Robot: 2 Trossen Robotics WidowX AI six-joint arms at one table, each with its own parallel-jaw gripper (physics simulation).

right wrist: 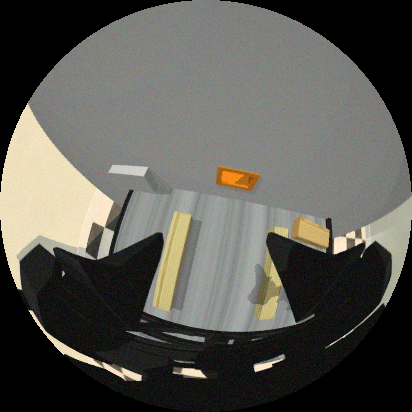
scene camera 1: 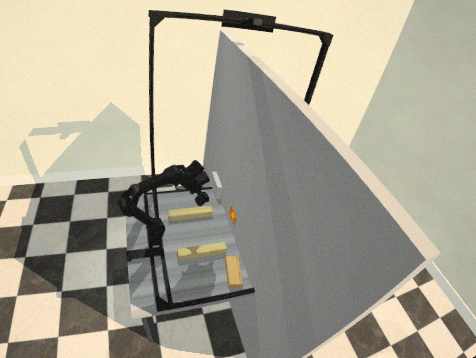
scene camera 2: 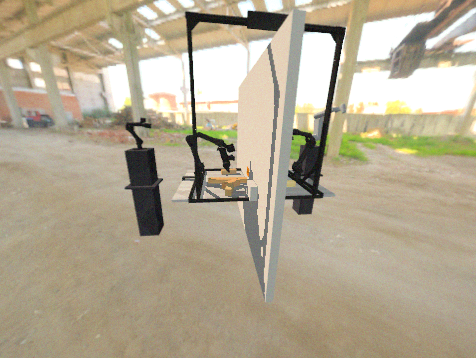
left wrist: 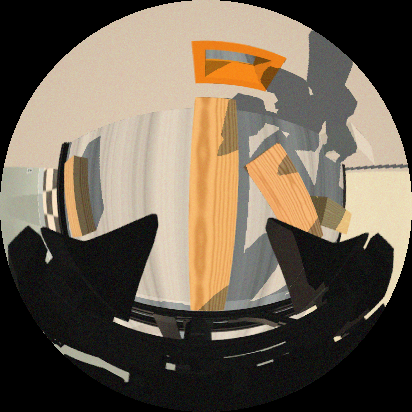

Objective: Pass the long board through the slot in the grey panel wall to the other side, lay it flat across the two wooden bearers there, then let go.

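Frame: origin at the left arm's base, x up, y left, z back, level; millimetres.
Seen in the pictures: left gripper, fingertip midpoint: (scene camera 2: pixel 228 171) (left wrist: pixel 214 221); right gripper, fingertip midpoint: (right wrist: pixel 216 238); left arm's base, origin of the base link: (left wrist: pixel 197 324); right arm's base, origin of the base link: (right wrist: pixel 215 342) (scene camera 1: pixel 155 240) (scene camera 2: pixel 296 177).
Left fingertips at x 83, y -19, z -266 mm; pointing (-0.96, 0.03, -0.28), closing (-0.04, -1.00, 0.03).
Pixels of each thing's top centre, then the offset from my left fingertips to it. "spot": a spot on its surface instead.
- long board, middle of its top: (left wrist: pixel 212 217) (scene camera 2: pixel 227 178) dz +10, dx -66, dy -3 mm
- orange-rimmed slot, surface spot: (left wrist: pixel 199 65) spot: dz -164, dx -3, dy +15 mm
- wooden bearer, middle of its top: (right wrist: pixel 169 262) (scene camera 1: pixel 190 210) dz -429, dx -58, dy -138 mm
- second bearer, middle of its top: (right wrist: pixel 276 274) (scene camera 1: pixel 202 248) dz -419, dx -58, dy +126 mm
- shorter slanted board, middle of its top: (left wrist: pixel 299 203) (scene camera 2: pixel 231 181) dz -11, dx -52, dy -120 mm
- small block, middle of its top: (left wrist: pixel 339 218) (scene camera 2: pixel 229 186) dz +14, dx -52, dy -244 mm
- wooden block, middle of its top: (right wrist: pixel 315 232) (scene camera 1: pixel 233 269) dz -290, dx -64, dy +273 mm
- pale bracket, surface spot: (right wrist: pixel 129 171) (scene camera 1: pixel 216 181) spot: dz -238, dx -1, dy -303 mm
The long board (left wrist: pixel 212 170) lies lengthwise on the left arm's side of the grey panel wall (scene camera 1: pixel 310 200) (scene camera 2: pixel 260 95) (left wrist: pixel 115 80) (right wrist: pixel 200 100). Its far end points at the orange-rimmed slot (scene camera 1: pixel 232 215) (left wrist: pixel 199 65) (right wrist: pixel 220 176), below the opening in the left wrist view. My left gripper (scene camera 2: pixel 227 169) (left wrist: pixel 214 221) is open above the board, with nothing between its fingers. Across the wall, one wooden bearer (scene camera 1: pixel 190 214) (right wrist: pixel 172 260) and a second bearer (scene camera 1: pixel 202 251) (right wrist: pixel 266 307) lie apart, bare on top. My right gripper (scene camera 1: pixel 202 199) (right wrist: pixel 216 238) is open and empty above them.
Beside the long board lie a shorter slanted board (left wrist: pixel 282 187), a small block (left wrist: pixel 332 215) and another block (left wrist: pixel 80 195). On the bearers' side, a wooden block (scene camera 1: pixel 233 271) (right wrist: pixel 310 233) lies near the wall. A pale bracket (scene camera 1: pixel 216 180) (right wrist: pixel 129 171) stands against the wall.
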